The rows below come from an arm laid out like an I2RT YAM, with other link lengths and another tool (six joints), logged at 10 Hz.
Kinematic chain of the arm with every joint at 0, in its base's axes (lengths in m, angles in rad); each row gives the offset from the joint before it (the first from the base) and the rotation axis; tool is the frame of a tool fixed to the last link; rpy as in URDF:
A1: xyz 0 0 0.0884 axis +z
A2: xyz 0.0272 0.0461 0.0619 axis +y
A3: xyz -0.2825 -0.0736 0 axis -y
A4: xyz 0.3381 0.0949 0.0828 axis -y
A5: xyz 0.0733 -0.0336 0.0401 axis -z
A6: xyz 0.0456 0 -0.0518 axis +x
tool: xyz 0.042 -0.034 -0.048 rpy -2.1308 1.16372 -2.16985
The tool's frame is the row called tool.
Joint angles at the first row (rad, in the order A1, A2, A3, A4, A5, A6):
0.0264 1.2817 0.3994 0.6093 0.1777 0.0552
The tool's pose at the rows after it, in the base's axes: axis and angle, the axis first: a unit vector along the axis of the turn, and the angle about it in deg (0 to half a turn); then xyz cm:
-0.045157 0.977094 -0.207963 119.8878 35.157 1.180 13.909
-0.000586 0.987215 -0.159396 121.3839 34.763 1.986 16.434
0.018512 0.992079 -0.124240 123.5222 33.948 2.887 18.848
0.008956 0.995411 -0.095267 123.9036 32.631 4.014 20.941
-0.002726 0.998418 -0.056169 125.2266 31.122 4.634 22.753
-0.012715 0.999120 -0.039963 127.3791 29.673 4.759 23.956
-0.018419 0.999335 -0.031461 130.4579 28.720 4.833 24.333
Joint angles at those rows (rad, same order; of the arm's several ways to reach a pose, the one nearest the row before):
0.0956 1.1964 0.4196 0.5267 0.2977 0.0554
0.1028 1.1137 0.4810 0.3331 0.3020 0.1811
0.1182 1.0470 0.5405 0.1547 0.2970 0.2617
0.1459 0.9670 0.5662 0.0341 0.2737 0.2955
0.1503 0.8917 0.5941 -0.0965 0.2120 0.3314
0.1503 0.8407 0.6190 -0.2104 0.1778 0.3419
0.1503 0.8295 0.6431 -0.2997 0.1579 0.3507

